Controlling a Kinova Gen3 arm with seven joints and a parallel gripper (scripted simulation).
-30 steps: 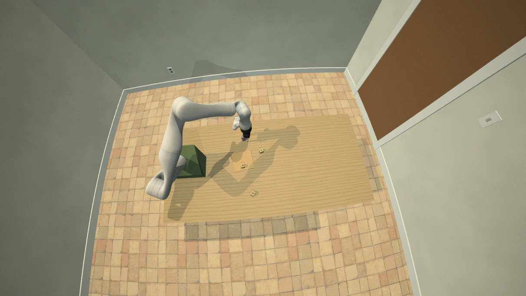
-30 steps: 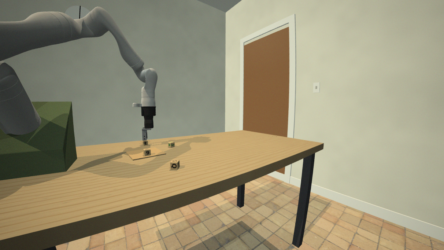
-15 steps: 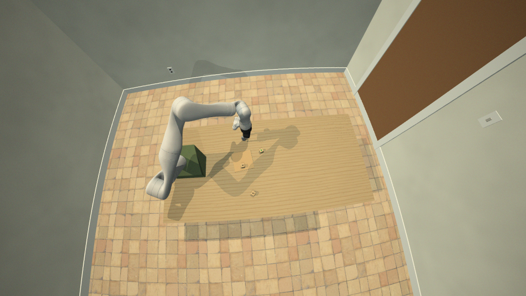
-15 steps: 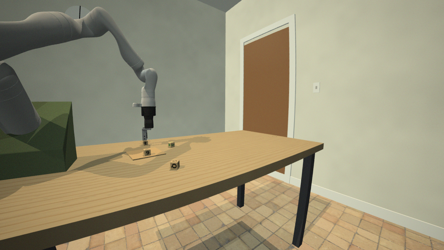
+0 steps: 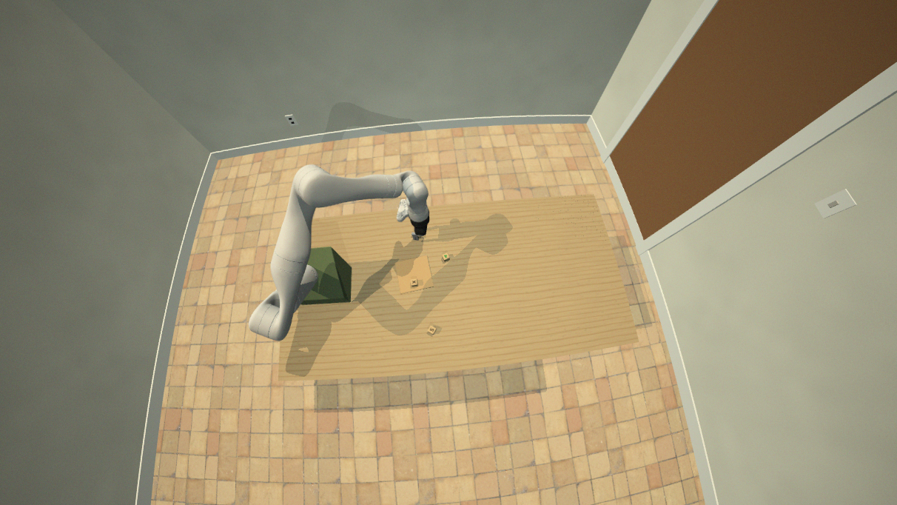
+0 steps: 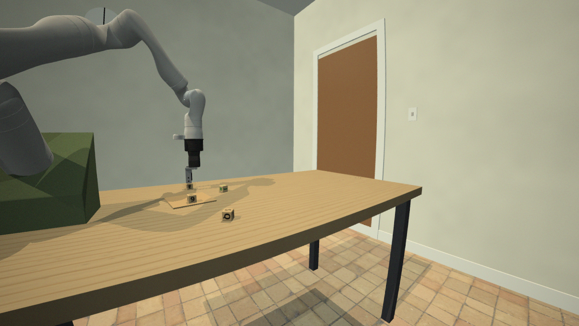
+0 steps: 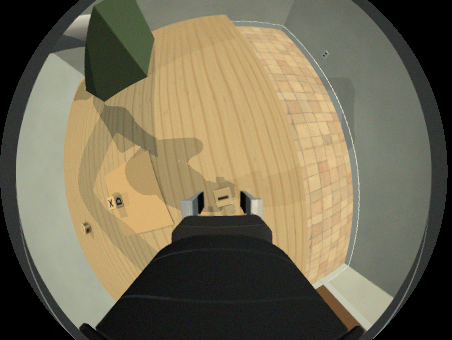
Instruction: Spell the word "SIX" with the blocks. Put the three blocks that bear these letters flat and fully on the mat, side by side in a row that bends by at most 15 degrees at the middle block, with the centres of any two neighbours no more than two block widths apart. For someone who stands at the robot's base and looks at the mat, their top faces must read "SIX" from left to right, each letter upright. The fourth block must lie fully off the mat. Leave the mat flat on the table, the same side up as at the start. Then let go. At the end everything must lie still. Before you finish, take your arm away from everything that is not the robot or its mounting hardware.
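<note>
Right now the tan mat is 17 cm to the right of my hand, 5 cm below it and 5 cm behind it. Also, from my hand: tan block: 41 cm to the right, 4 cm below, 3 cm behind.
</note>
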